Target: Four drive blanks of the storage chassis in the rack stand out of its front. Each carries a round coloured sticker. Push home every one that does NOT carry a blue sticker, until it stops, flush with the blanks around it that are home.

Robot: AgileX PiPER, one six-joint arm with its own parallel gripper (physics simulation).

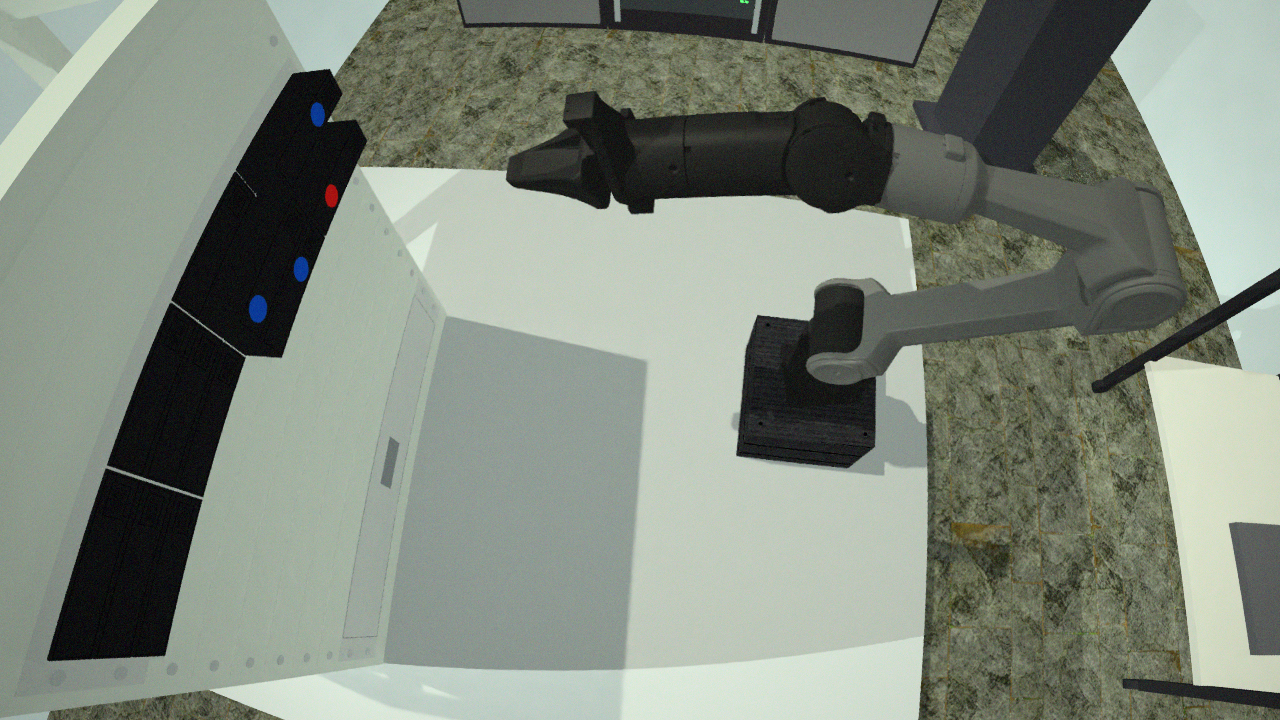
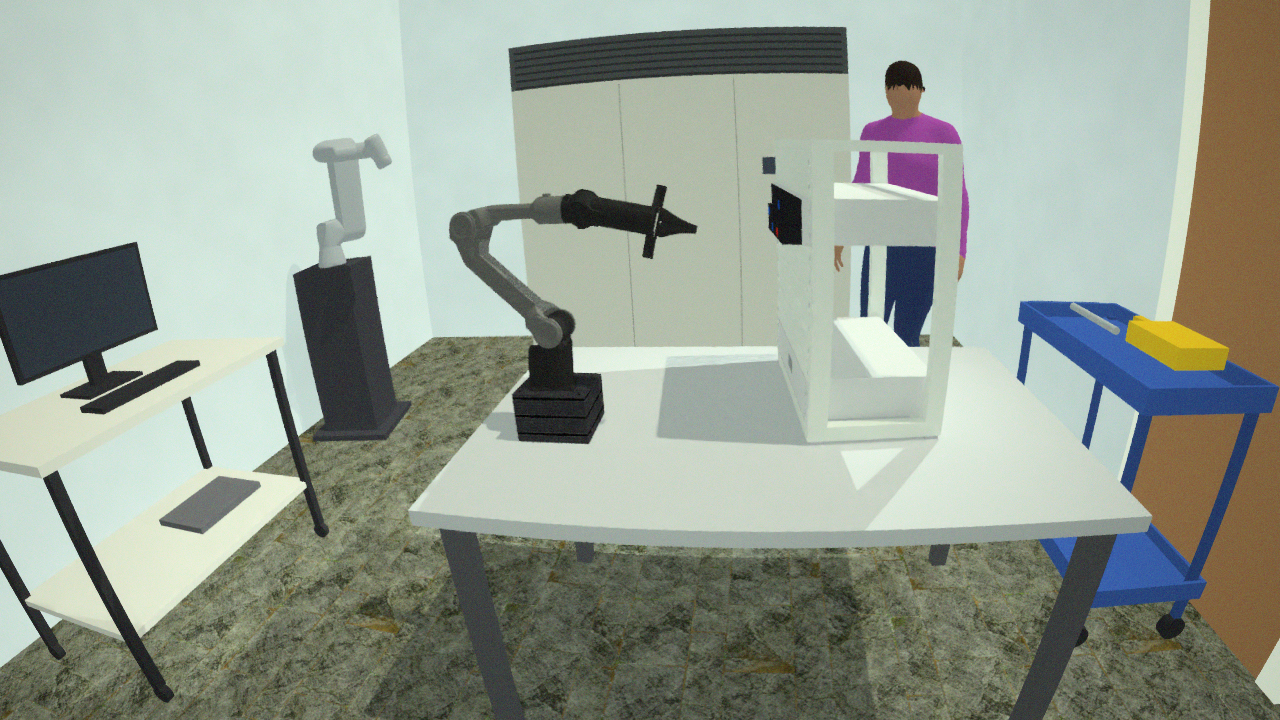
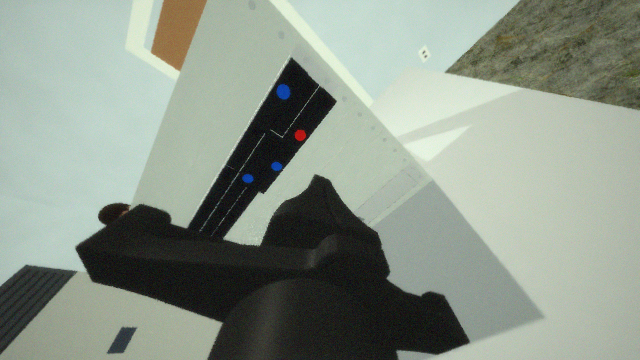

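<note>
The storage chassis's black blanks sit in the upper front of the white rack (image 1: 295,447) (image 2: 816,304) (image 3: 210,95). One protruding blank carries a red sticker (image 1: 332,195) (image 2: 776,232) (image 3: 300,135). Three others carry blue stickers: one blue sticker (image 1: 317,113) (image 3: 283,91) is at the far end, and another blue sticker (image 1: 300,268) (image 3: 276,166) and a third blue sticker (image 1: 257,308) (image 3: 247,178) are on the near side of the red one. My gripper (image 1: 512,170) (image 2: 694,229) (image 3: 317,186) is shut and empty. It points at the rack front, well apart from the blanks.
The rack stands on the white table (image 1: 769,573) (image 2: 716,501), which also bears my arm's black base (image 1: 805,429) (image 2: 559,411). Rows of black blanks (image 1: 179,402) without stickers run toward the near end of the chassis. A person (image 2: 908,152) stands behind the rack. A blue cart (image 2: 1163,398) stands to the right.
</note>
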